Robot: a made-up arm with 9 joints. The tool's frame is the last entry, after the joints. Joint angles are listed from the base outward.
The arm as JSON. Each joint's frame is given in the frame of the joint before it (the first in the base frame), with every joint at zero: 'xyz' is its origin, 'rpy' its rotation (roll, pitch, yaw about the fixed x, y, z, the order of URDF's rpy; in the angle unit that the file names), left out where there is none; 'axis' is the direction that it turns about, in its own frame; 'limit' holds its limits. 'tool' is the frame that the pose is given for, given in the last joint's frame.
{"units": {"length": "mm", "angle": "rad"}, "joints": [
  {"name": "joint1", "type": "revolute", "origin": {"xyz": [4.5, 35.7, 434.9], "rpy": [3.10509, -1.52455, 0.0]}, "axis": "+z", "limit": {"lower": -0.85, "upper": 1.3}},
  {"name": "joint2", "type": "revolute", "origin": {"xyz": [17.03, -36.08, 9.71], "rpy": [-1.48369, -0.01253, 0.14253]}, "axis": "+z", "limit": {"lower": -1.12, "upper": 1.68}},
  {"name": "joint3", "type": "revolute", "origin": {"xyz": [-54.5, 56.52, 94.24], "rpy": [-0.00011, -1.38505, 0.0]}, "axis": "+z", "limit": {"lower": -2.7, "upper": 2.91}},
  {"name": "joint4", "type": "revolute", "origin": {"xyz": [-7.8, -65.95, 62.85], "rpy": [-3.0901, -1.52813, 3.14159]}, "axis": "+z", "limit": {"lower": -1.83, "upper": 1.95}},
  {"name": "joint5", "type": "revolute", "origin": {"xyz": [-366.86, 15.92, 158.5], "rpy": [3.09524, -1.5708, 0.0]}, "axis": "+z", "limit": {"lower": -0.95, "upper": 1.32}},
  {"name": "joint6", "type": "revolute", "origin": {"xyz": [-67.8, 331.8, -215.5], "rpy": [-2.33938, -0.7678, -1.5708]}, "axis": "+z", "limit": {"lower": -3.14, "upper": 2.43}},
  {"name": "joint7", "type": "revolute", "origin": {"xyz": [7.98, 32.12, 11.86], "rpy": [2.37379, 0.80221, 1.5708]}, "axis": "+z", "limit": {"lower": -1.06, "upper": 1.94}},
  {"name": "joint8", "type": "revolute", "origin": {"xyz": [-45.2, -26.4, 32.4], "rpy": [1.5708, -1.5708, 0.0]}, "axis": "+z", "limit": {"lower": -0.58, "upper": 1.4}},
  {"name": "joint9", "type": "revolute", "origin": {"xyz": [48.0, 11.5, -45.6], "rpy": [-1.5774, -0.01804, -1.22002]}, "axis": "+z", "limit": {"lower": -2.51, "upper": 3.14}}
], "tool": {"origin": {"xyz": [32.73, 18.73, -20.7], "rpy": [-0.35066, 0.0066, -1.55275]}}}
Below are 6 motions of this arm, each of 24 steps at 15 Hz.
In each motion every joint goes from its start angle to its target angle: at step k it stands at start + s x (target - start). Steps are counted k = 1, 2, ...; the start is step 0. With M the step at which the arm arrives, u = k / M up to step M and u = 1 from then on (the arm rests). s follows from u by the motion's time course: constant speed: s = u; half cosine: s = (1 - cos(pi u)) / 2; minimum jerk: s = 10 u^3 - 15 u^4 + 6 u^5.
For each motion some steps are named. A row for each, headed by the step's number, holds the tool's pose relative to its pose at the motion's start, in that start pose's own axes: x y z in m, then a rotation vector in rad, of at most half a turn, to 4 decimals.
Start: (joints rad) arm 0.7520 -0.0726 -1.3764 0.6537 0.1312 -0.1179 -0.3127 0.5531 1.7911
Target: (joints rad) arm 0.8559 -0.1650 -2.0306 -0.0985 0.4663 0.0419 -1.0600 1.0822 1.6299
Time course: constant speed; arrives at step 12
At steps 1, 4, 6, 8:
1: -0.0173 0.0458 0.0267 -0.0476 0.0395 -0.1064
4: -0.0365 0.1904 0.0999 -0.2195 0.1534 -0.4122
6: -0.0218 0.2876 0.1386 -0.3564 0.2260 -0.6025
8: 0.0137 0.3802 0.1657 -0.5094 0.2970 -0.7798

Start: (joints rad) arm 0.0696 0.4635 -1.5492 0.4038 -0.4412 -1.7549 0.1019 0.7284 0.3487
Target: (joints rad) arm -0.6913 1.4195 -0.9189 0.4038 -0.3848 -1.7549 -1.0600 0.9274 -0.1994
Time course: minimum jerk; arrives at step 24
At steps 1, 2, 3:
1: 0.0002 0.0005 0.0000 -0.0008 0.0000 -0.0012
2: 0.0017 0.0039 0.0000 -0.0061 0.0000 -0.0093
3: 0.0054 0.0123 0.0000 -0.0194 -0.0002 -0.0295

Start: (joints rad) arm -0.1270 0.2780 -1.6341 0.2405 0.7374 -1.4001 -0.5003 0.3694 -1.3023
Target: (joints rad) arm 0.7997 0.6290 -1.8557 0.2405 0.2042 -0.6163 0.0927 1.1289 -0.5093
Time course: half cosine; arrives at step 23
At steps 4, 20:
4: 0.0286 -0.0011 -0.0183 0.0259 0.0763 0.0987
20: 0.2735 -0.1173 -0.2811 0.6448 0.5177 0.8216

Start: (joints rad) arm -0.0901 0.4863 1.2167 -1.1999 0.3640 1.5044 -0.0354 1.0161 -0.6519
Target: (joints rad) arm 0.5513 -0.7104 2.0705 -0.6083 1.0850 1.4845 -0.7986 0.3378 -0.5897
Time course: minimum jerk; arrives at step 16
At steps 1, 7, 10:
1: 0.0017 -0.0006 -0.0006 0.0000 -0.0040 0.0027
7: 0.2922 -0.0614 -0.0225 0.0115 -0.6032 0.4263
10: 0.4974 -0.0571 0.0792 -0.0047 -0.9840 0.6986

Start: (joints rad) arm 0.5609 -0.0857 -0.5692 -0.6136 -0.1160 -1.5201 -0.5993 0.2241 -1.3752
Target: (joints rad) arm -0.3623 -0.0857 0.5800 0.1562 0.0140 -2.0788 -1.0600 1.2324 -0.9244
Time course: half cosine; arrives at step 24
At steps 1, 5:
1: -0.0028 -0.0025 0.0030 0.0036 -0.0026 -0.0011
5: -0.0725 -0.0589 0.0628 0.0880 -0.0649 -0.0283

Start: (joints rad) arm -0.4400 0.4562 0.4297 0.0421 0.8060 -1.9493 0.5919 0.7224 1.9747
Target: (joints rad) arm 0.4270 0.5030 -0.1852 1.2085 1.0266 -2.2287 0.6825 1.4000 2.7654
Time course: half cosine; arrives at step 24
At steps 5, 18, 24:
5: 0.0978 -0.0083 -0.0229 0.0061 0.0489 0.0434
18: 0.5002 0.1456 -0.4471 -0.0662 0.2634 0.6591
24: 0.5039 0.2155 -0.5273 -0.0872 0.2577 0.8462

